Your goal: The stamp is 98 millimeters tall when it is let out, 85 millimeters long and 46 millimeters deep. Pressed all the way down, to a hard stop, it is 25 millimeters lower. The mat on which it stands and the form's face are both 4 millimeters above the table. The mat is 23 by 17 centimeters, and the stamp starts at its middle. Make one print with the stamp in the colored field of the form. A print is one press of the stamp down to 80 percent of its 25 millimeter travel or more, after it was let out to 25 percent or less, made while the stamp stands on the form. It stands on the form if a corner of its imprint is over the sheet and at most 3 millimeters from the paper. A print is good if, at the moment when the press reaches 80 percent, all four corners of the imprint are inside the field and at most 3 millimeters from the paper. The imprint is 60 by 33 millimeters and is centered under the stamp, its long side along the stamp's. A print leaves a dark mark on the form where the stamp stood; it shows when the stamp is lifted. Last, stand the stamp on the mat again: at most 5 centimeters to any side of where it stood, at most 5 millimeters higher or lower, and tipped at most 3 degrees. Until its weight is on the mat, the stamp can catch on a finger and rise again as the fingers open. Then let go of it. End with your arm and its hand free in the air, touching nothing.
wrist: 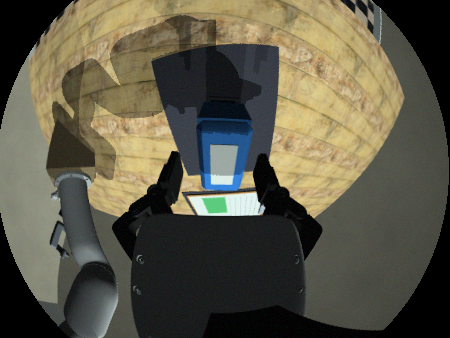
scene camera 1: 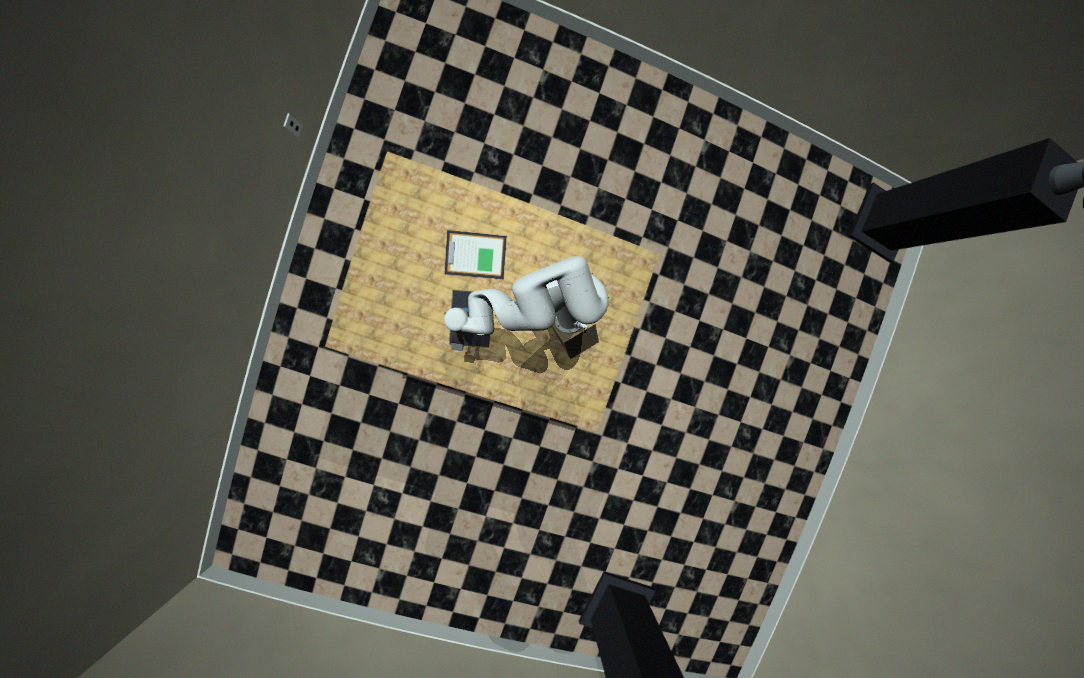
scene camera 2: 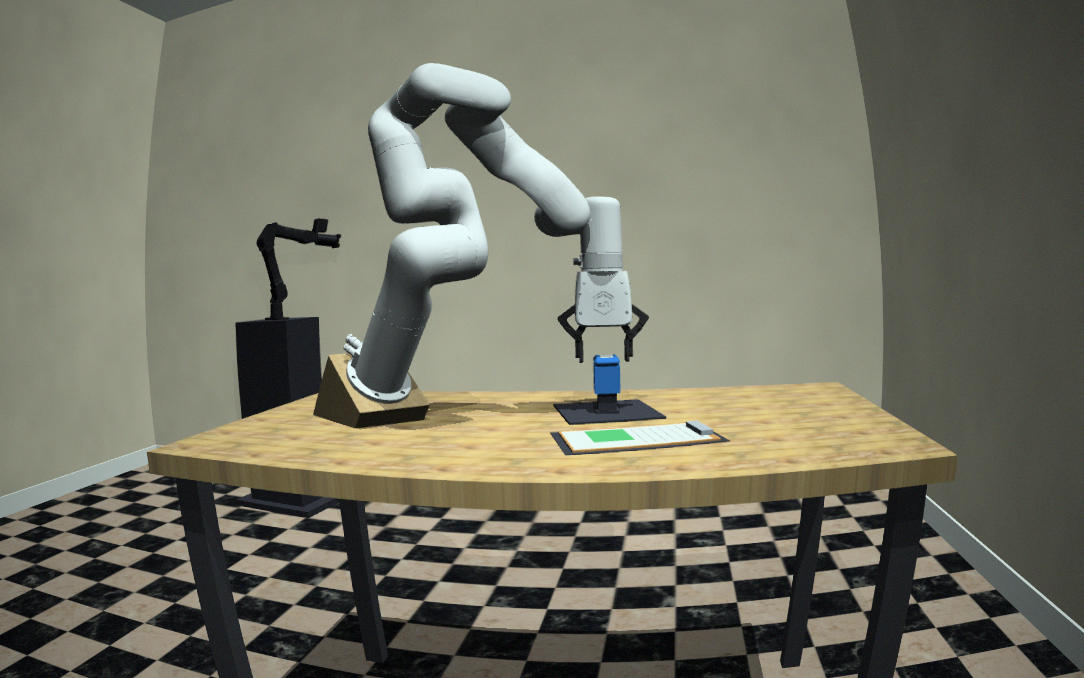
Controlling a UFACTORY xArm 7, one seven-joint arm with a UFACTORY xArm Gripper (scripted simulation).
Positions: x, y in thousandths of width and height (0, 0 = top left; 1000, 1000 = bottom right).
Scene:
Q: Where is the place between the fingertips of my gripper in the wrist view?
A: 486, 481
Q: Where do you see a blue stamp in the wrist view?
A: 499, 392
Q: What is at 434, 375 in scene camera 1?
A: A form.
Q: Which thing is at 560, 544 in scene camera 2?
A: A blue stamp.

